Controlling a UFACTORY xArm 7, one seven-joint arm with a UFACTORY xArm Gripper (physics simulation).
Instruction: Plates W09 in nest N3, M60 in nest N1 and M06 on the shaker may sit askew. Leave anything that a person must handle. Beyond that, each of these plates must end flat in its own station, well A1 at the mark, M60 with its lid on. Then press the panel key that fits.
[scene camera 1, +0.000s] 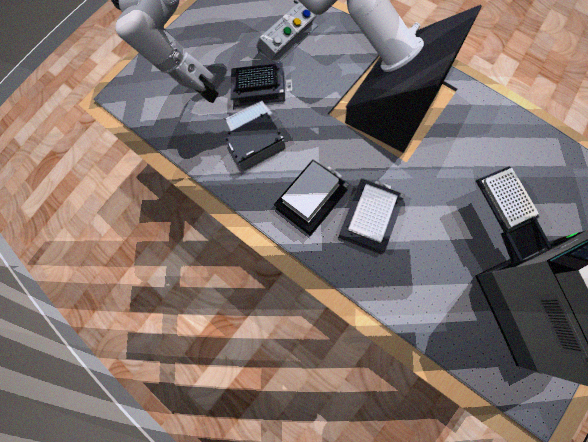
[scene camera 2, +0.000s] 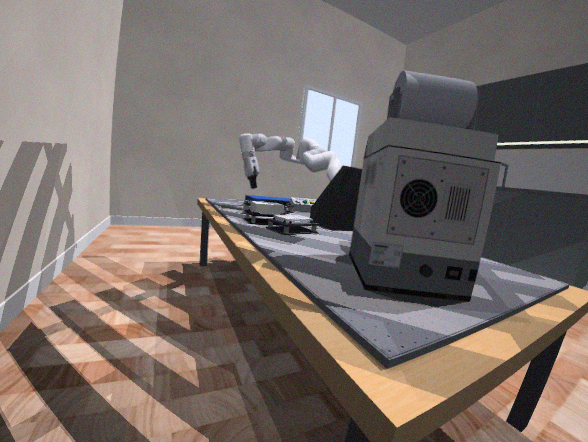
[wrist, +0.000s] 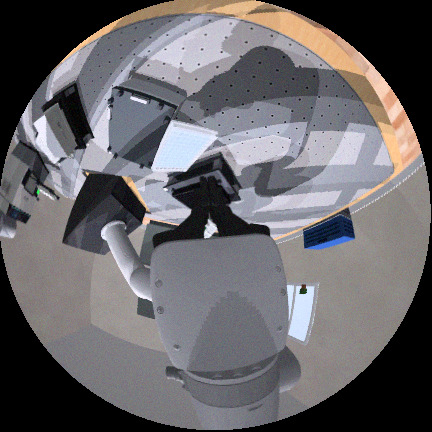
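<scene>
My gripper (scene camera 1: 212, 96) (scene camera 2: 253, 182) (wrist: 206, 184) is shut and empty, above the bench beside the black plate (scene camera 1: 256, 77) on its dark station. In the wrist view the fingers partly hide that station. A pale blue plate (scene camera 1: 248, 116) (wrist: 184, 146) lies at the far edge of another dark station (scene camera 1: 255, 142) (wrist: 140, 125), overlapping that edge; its exact tilt is unclear. A plate with a smooth, shiny top (scene camera 1: 312, 192) (wrist: 55, 130) sits on a black nest. A white well plate (scene camera 1: 374, 212) sits on the nest beside it. Plate labels and A1 marks are unreadable.
The key panel (scene camera 1: 282, 34) has white, green, yellow and blue keys. A large black slanted block (scene camera 1: 400, 100) (scene camera 2: 337, 200) (wrist: 100, 210) stands by the arm's base. A grey instrument (scene camera 1: 535, 310) (scene camera 2: 425, 215) stands at the other end, with a white well plate (scene camera 1: 511, 197) on its extended tray.
</scene>
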